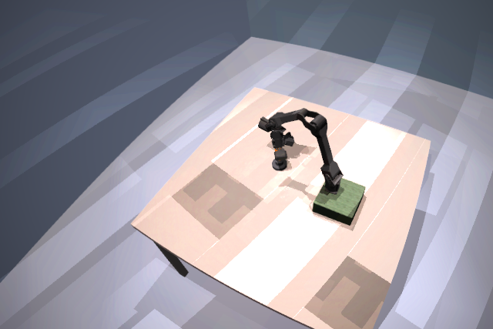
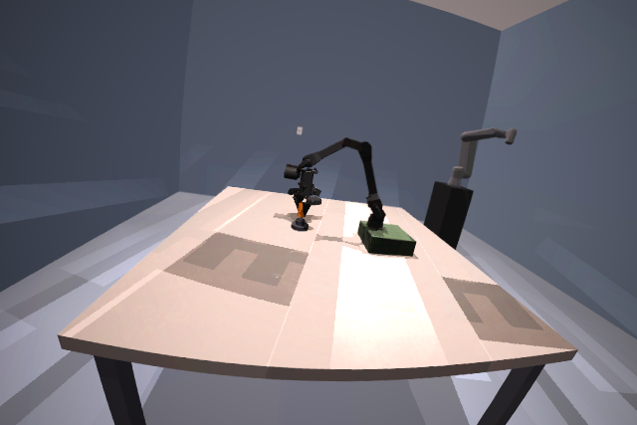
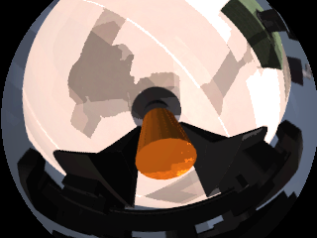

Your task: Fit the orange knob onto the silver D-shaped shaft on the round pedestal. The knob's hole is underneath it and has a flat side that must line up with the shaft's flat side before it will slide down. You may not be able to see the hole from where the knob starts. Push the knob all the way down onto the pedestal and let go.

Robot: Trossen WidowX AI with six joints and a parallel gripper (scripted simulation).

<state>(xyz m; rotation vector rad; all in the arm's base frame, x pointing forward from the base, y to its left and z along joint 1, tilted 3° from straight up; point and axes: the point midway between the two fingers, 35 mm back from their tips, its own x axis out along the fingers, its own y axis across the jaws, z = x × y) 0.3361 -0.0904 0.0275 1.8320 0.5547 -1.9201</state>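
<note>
Now: gripper tip 4 cm above the round pedestal. Round my gripper tip: orange knob 3 cm above.
</note>
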